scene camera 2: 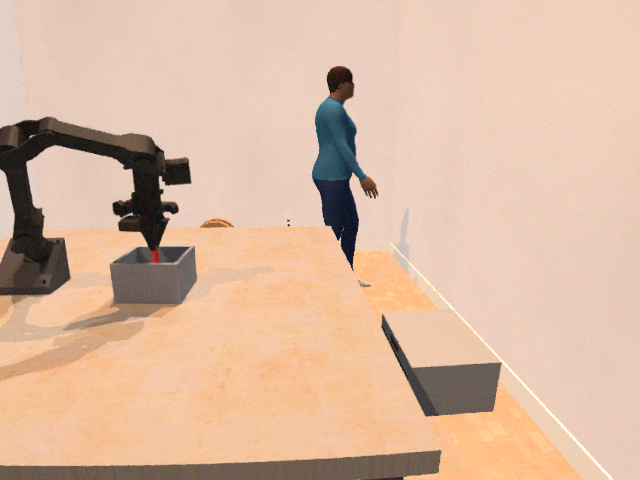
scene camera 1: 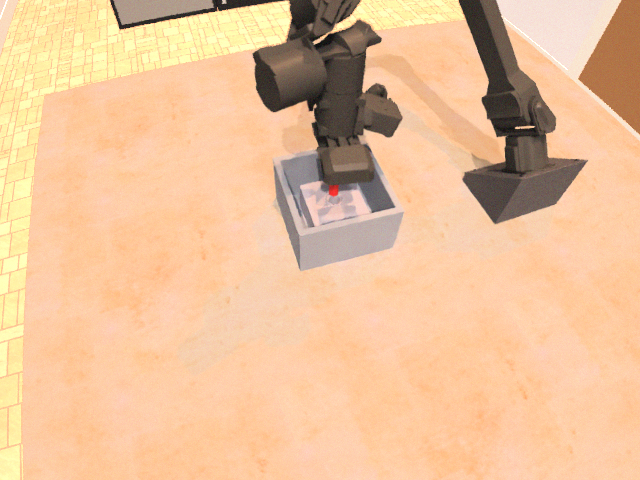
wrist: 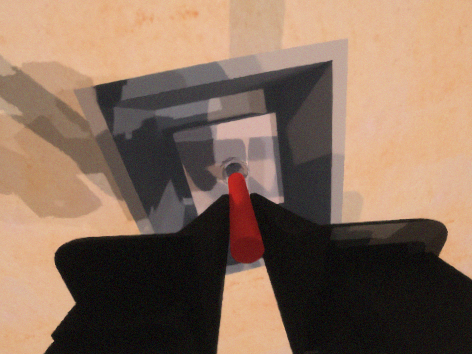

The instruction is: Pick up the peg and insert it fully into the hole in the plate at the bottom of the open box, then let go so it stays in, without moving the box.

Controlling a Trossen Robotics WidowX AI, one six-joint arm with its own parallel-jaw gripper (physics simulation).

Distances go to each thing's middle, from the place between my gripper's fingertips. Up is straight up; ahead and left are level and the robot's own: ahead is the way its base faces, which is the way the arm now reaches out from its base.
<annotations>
Right now the grey box (scene camera 1: 334,242) is 6 cm below my hand. The rest, counted from my hand: pale plate (scene camera 1: 319,207) 8 cm below; red peg (wrist: 246,244) right at my hand.
</annotations>
